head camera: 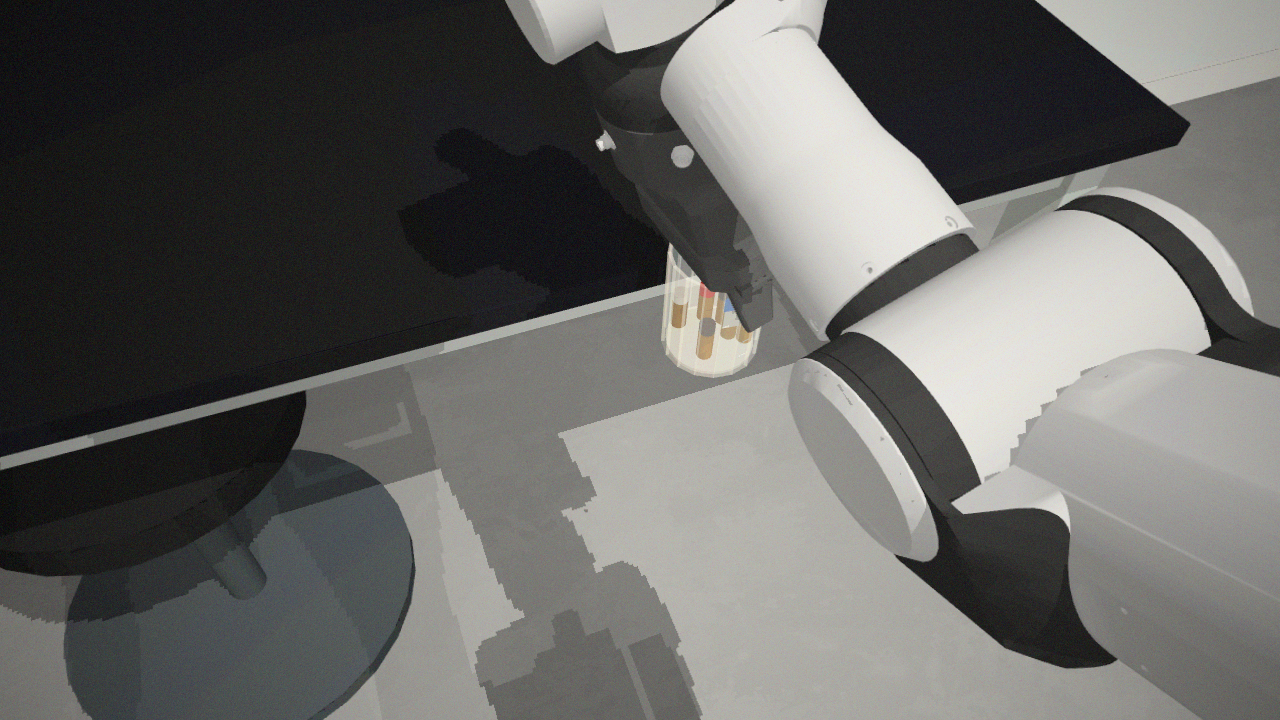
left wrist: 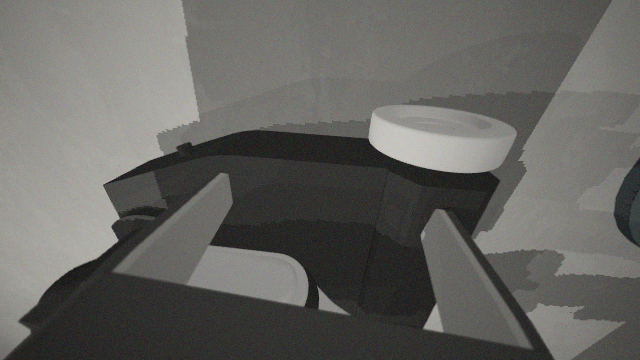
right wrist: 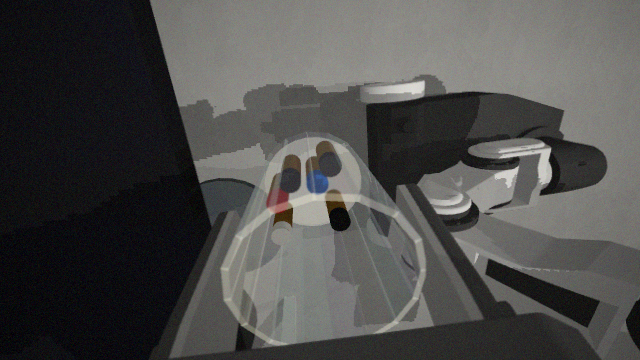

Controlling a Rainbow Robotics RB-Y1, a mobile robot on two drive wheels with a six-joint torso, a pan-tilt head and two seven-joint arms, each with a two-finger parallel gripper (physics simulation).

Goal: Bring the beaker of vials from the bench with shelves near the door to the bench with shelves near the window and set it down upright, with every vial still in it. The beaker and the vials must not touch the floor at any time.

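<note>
The clear beaker [head camera: 684, 360] [right wrist: 315, 217] is upright in the head view, off the floor, beside the front edge of a black bench top [head camera: 223, 223] [right wrist: 75, 150]. Several brown vials with red, blue, white, grey and black caps stand or lean inside it near the bottom. My right gripper [head camera: 738, 291] [right wrist: 318, 211] is shut on the beaker, one finger on each side of its wall. My left gripper [left wrist: 327, 205] is open, with no object between its fingers. Which bench this is, I cannot tell. No shelves show.
A stool or chair with a dark seat [head camera: 152, 501] and a round blue-grey base [head camera: 331, 582] stands at the lower left of the head view, partly under the bench edge. My dark mobile base [left wrist: 300, 200] [right wrist: 425, 125] shows in both wrist views. Grey floor [head camera: 716, 537] lies below the beaker.
</note>
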